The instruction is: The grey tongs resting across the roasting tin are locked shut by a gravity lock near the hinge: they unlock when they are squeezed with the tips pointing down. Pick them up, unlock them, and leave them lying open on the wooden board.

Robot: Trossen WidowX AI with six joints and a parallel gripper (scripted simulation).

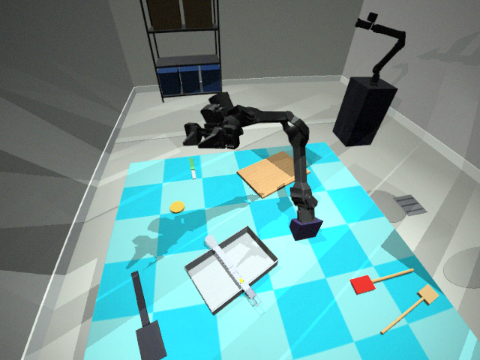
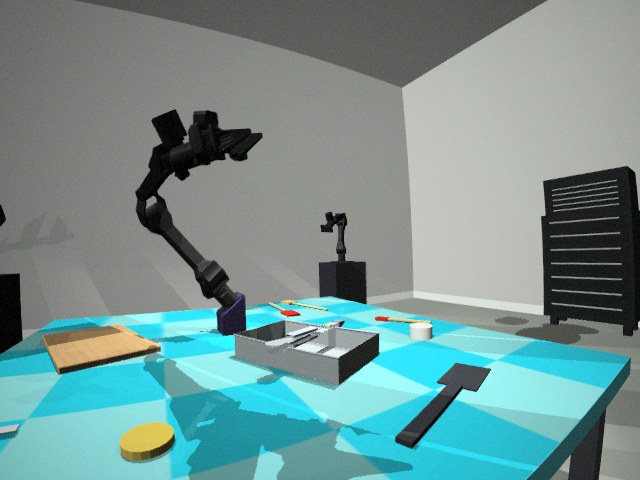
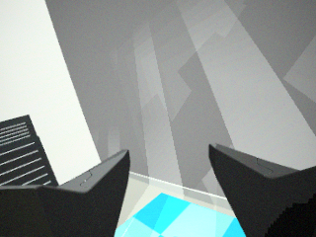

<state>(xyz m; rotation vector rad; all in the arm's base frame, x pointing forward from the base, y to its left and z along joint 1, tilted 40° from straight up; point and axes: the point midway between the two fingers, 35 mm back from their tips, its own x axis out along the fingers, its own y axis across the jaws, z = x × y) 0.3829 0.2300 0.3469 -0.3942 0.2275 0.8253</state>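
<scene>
Right now my gripper tip is 11 cm past the yellow lock piece, 21 cm to the right of it and 44 cm above it. The rest, counted from my gripper tip: yellow disc 14 cm ahead, 21 cm to the right, 49 cm below; then black spatula 24 cm ahead, 27 cm to the left, 50 cm below; then roasting tin 9 cm behind, 14 cm to the left, 47 cm below.
</scene>
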